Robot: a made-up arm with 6 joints. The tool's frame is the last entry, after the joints. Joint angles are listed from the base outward.
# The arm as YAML. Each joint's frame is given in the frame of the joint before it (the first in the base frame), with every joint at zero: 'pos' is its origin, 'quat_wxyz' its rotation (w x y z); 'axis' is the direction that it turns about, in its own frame. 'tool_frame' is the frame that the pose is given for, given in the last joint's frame.
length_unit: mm
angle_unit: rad
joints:
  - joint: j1
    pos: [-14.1, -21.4, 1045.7]
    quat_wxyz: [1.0, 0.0, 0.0, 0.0]
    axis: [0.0, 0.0, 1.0]
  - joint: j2
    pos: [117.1, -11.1, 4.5]
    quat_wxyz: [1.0, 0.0, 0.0, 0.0]
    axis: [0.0, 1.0, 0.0]
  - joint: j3
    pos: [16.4, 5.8, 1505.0]
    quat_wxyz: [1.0, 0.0, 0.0, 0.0]
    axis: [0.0, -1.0, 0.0]
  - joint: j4
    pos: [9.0, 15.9, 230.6]
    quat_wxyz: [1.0, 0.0, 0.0, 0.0]
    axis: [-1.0, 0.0, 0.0]
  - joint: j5
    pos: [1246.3, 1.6, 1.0]
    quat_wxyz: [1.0, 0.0, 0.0, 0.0]
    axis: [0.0, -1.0, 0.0]
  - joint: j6
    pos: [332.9, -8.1, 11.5]
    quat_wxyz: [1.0, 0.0, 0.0, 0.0]
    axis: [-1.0, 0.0, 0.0]
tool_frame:
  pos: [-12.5, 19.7, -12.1]
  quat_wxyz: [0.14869, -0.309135, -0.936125, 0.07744]
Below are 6 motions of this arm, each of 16 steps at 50 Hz.
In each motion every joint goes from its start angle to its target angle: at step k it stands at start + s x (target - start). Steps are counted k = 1, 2, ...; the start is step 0. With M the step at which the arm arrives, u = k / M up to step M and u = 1 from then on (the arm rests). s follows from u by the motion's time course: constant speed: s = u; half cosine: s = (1 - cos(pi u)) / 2; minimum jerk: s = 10 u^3 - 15 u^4 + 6 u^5.
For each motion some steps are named. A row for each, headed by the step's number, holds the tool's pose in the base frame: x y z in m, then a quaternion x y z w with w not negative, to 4 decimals.
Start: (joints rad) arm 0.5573 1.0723 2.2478 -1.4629 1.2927 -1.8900
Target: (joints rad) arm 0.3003 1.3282 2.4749 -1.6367 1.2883 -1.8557
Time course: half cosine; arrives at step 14
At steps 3, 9, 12, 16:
3: 1.6400 0.5909 3.0260 -0.6341 -0.2727 0.7076 0.1513
9: 1.8465 0.3765 2.7915 -0.6231 -0.2547 0.7157 0.1861
12: 1.9094 0.2785 2.6979 -0.6187 -0.2485 0.7180 0.1999
16: 1.9215 0.2568 2.6778 -0.6178 -0.2472 0.7184 0.2029

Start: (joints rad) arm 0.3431 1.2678 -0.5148 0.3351 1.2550 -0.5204
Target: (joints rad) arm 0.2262 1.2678 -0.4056 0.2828 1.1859 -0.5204
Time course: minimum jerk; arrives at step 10
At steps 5, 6, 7, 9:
5: 1.7343 0.6145 0.0643 -0.0269 -0.8840 0.0201 0.4663
6: 1.7748 0.5812 0.0668 -0.0410 -0.8856 0.0142 0.4625
7: 1.8086 0.5519 0.0693 -0.0530 -0.8867 0.0091 0.4593
9: 1.8418 0.5216 0.0722 -0.0649 -0.8876 0.0040 0.4560

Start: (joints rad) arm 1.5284 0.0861 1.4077 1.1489 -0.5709 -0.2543
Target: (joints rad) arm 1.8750 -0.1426 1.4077 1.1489 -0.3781 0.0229
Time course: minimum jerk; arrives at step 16
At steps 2, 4, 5, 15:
2: 0.1394 0.4586 4.0668 0.0248 0.9618 0.1084 0.2501
4: 0.1207 0.4014 4.0764 0.0179 0.9579 0.1176 0.2612
5: 0.1072 0.3506 4.0838 0.0124 0.9544 0.1260 0.2705
15: 0.1388 -0.2014 4.0982 -0.0211 0.9098 0.2296 0.3451

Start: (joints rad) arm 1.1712 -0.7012 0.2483 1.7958 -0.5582 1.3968
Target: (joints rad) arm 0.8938 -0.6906 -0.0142 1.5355 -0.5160 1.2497
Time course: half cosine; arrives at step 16
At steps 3, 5, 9, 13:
3: 0.0693 -0.2237 3.5972 0.5706 0.1987 -0.6815 0.4128
5: 0.0882 -0.1738 3.5681 0.5544 0.2037 -0.6914 0.4160
9: 0.1541 -0.0533 3.4772 0.5087 0.2220 -0.7198 0.4170
13: 0.2228 0.0295 3.3876 0.4692 0.2425 -0.7445 0.4084

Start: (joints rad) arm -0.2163 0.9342 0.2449 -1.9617 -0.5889 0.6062
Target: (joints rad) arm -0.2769 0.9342 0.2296 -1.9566 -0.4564 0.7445
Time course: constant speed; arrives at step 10
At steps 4, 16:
4: 2.6471 -0.5006 1.1823 -0.1369 -0.6564 -0.5026 0.5457
16: 2.6188 -0.6142 1.1539 -0.1929 -0.6704 -0.4781 0.5337

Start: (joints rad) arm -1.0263 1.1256 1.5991 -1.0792 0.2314 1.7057
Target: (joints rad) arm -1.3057 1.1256 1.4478 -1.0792 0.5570 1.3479
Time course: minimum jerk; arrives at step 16
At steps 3, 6, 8, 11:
3: 1.3345 -2.4440 2.6084 0.8523 0.4514 -0.2627 0.0291
6: 1.1715 -2.5513 2.5718 0.8808 0.4194 -0.2181 0.0282
8: 1.0010 -2.6446 2.5344 0.9060 0.3840 -0.1752 0.0322
11: 0.7459 -2.7533 2.4797 0.9360 0.3285 -0.1178 0.0462

